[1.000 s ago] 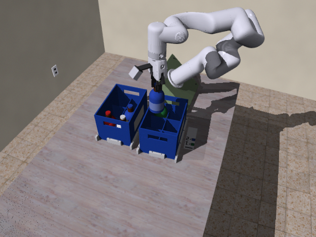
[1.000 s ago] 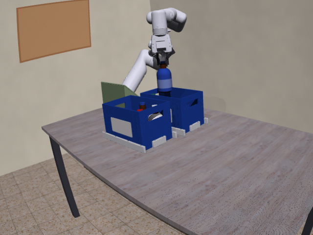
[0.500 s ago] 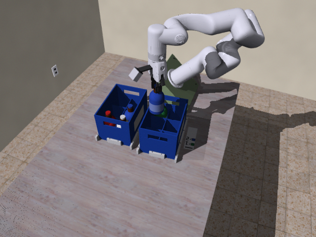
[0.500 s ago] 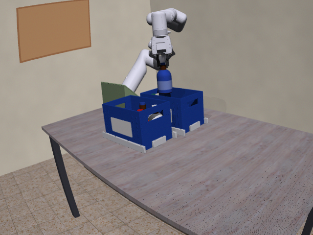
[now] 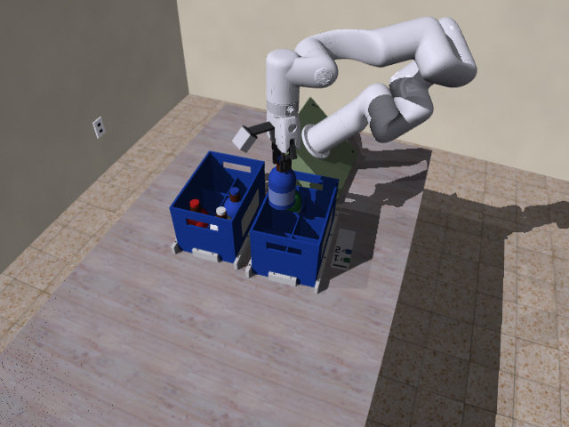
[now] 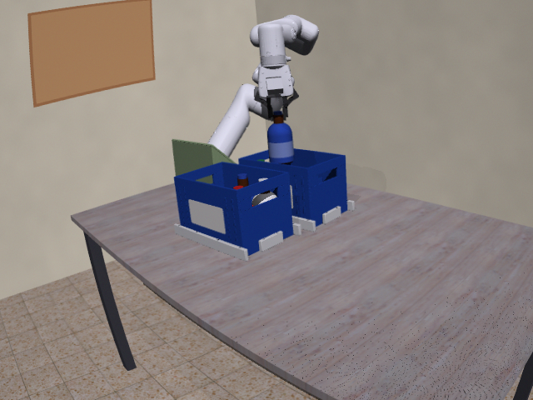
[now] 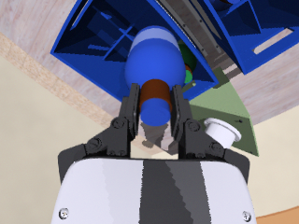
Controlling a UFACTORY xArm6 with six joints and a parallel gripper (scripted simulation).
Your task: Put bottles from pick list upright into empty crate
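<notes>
My hand is 9 cm past the green-labelled bottle, 2 cm to the left of it and 23 cm above it. Round my hand: white-labelled bottle: 10 cm ahead, 13 cm to the right, 23 cm below; blue-labelled bottle: 2 cm ahead, 14 cm to the right, 23 cm below; red-label bottle: 12 cm ahead, 21 cm to the right, 23 cm below.
</notes>
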